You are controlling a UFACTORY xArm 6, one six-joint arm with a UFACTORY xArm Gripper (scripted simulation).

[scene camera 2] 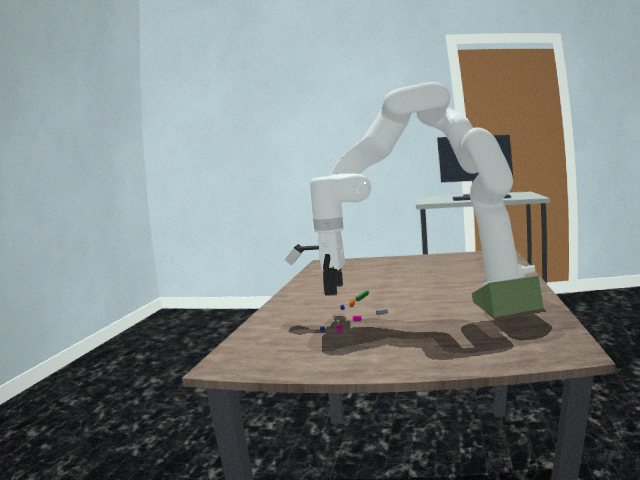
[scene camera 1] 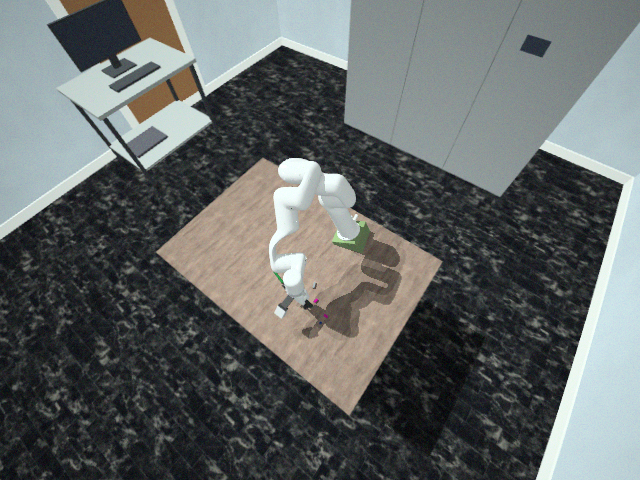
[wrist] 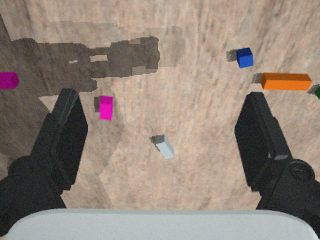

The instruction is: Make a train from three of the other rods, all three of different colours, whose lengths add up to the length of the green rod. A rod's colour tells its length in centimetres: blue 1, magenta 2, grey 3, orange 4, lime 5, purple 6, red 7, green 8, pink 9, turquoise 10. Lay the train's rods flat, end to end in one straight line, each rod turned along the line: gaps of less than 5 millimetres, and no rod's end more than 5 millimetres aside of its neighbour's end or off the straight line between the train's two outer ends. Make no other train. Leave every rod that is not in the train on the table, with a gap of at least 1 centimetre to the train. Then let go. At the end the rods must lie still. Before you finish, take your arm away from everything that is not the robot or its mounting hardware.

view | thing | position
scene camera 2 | my gripper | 334, 290
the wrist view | my gripper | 162, 109
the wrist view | orange rod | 270, 81
